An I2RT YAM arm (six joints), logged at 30 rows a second.
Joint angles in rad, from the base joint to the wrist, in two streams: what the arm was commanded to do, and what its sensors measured. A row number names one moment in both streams.
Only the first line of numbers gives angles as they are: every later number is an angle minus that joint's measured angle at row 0.
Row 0, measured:
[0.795 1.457 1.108 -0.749 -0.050 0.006]
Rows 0 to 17, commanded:
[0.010 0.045 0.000 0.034 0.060 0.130]
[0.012 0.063 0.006 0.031 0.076 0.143]
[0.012 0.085 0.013 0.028 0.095 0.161]
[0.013 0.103 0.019 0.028 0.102 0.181]
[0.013 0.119 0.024 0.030 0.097 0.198]
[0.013 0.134 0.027 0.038 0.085 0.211]
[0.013 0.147 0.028 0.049 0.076 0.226]
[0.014 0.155 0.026 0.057 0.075 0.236]
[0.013 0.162 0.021 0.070 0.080 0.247]
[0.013 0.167 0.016 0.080 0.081 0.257]
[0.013 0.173 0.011 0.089 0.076 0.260]
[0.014 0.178 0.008 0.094 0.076 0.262]
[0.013 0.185 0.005 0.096 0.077 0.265]
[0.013 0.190 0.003 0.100 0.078 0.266]
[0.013 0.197 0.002 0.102 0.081 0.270]
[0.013 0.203 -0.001 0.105 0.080 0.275]
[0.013 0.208 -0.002 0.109 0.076 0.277]
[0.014 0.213 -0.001 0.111 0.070 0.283]
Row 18, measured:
[0.009 0.195 0.003 0.098 0.064 0.212]
